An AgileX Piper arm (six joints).
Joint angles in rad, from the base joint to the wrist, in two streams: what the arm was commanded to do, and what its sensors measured. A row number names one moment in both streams.
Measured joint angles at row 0:
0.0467 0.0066 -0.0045 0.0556 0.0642 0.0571
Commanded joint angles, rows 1 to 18:
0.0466 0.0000 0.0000 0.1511 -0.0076 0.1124
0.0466 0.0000 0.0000 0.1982 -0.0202 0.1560
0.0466 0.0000 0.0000 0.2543 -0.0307 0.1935
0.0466 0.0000 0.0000 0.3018 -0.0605 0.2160
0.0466 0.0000 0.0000 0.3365 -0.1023 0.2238
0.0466 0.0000 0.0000 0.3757 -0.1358 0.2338
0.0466 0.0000 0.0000 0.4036 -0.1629 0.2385
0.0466 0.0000 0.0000 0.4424 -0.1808 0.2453
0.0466 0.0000 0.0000 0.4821 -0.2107 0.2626
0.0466 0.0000 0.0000 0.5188 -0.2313 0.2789
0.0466 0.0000 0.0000 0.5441 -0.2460 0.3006
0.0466 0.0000 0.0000 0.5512 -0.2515 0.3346
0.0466 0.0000 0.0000 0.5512 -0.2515 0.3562
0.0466 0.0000 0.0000 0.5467 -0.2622 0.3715
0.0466 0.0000 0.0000 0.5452 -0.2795 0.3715
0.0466 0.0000 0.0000 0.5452 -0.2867 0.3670
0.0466 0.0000 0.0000 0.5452 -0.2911 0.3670
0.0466 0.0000 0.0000 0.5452 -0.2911 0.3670
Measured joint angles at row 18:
0.0467 0.0066 -0.0045 0.5373 -0.2549 0.3555
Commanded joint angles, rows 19 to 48:
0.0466 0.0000 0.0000 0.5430 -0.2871 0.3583
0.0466 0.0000 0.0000 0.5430 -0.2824 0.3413
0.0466 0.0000 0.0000 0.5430 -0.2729 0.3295
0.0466 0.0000 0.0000 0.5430 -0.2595 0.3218
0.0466 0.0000 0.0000 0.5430 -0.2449 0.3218
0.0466 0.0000 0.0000 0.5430 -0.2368 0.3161
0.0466 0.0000 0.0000 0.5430 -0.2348 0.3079
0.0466 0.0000 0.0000 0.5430 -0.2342 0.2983
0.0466 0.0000 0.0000 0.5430 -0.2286 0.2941
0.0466 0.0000 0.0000 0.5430 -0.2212 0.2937
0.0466 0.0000 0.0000 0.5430 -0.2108 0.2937
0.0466 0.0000 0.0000 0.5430 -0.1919 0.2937
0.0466 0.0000 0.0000 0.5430 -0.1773 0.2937
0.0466 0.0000 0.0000 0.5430 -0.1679 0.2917
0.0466 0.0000 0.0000 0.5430 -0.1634 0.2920
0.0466 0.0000 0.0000 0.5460 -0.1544 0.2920
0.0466 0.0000 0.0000 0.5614 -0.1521 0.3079
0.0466 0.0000 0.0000 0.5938 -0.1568 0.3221
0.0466 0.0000 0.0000 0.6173 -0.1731 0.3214
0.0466 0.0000 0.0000 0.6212 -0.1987 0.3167
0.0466 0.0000 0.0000 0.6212 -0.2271 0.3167
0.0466 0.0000 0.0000 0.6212 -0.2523 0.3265
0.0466 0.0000 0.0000 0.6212 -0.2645 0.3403
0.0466 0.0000 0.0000 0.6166 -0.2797 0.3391
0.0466 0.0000 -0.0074 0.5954 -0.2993 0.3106
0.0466 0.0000 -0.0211 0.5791 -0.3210 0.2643
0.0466 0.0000 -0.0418 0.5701 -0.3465 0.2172
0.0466 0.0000 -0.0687 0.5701 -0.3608 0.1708
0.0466 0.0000 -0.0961 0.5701 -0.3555 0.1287
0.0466 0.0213 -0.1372 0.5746 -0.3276 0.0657
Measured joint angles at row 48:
0.0467 0.0043 -0.0351 0.5955 -0.3057 0.2458
